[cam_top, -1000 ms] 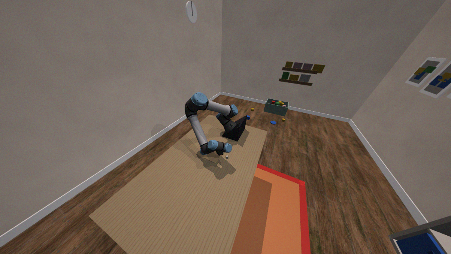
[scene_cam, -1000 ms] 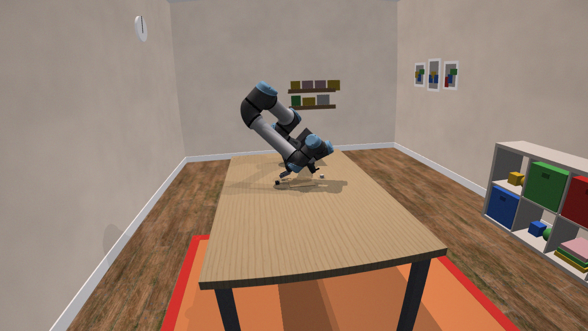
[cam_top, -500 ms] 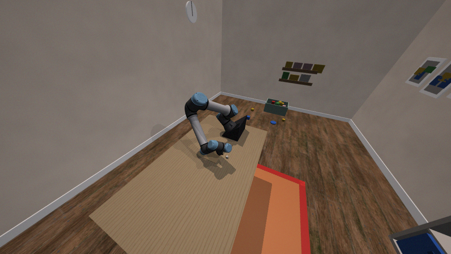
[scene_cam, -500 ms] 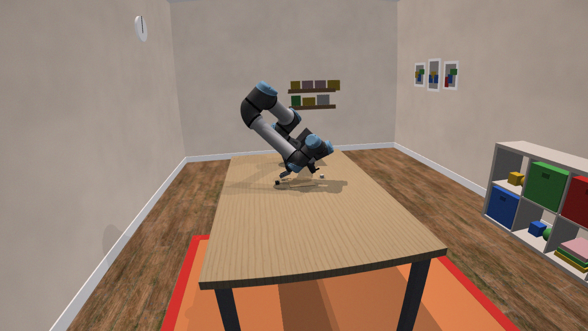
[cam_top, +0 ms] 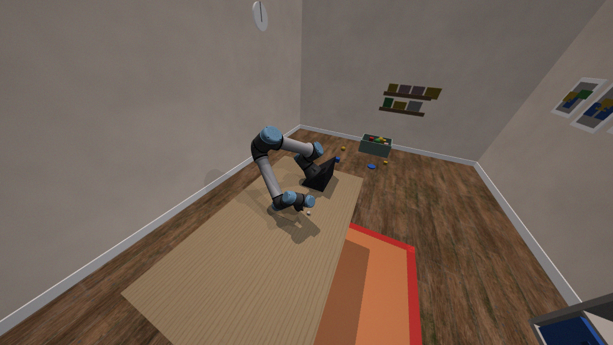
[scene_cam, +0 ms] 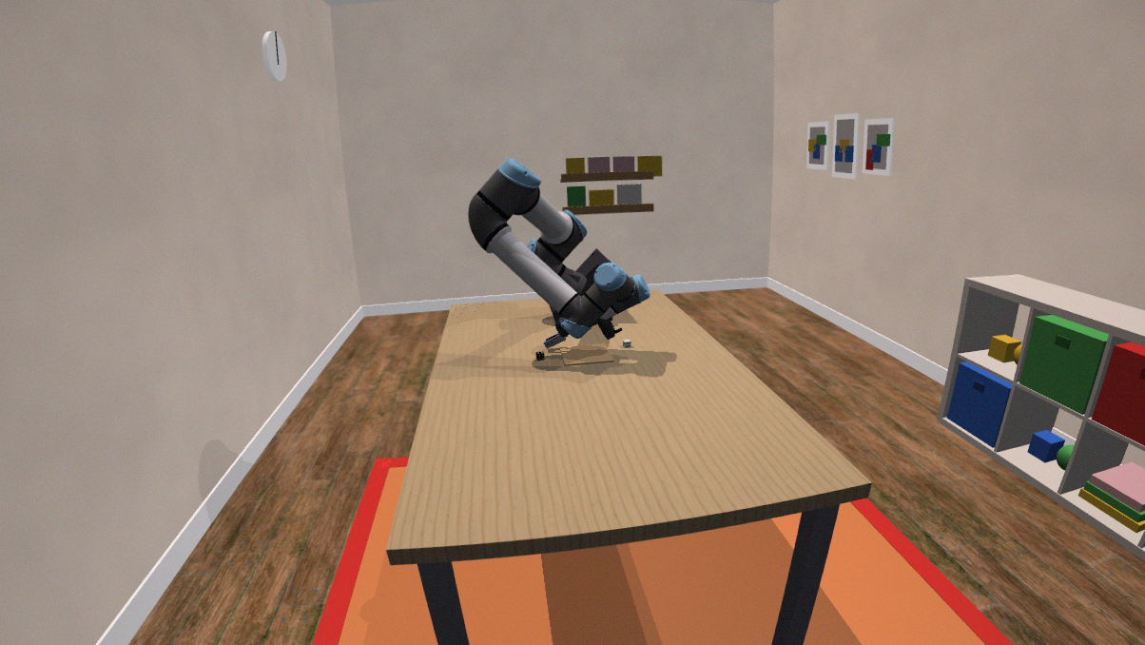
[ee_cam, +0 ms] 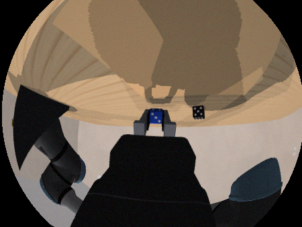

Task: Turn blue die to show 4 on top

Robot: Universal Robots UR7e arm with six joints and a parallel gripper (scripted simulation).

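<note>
Now: the black die 60 mm ahead of my hand, 40 mm to the right of it and 20 mm below it. The rest, counted from my hand: tan mat 90 mm to the left, 70 mm ahead, 30 mm below; blue die 10 mm to the right, 10 mm below; white die 220 mm to the left, 40 mm ahead, 20 mm below.
</note>
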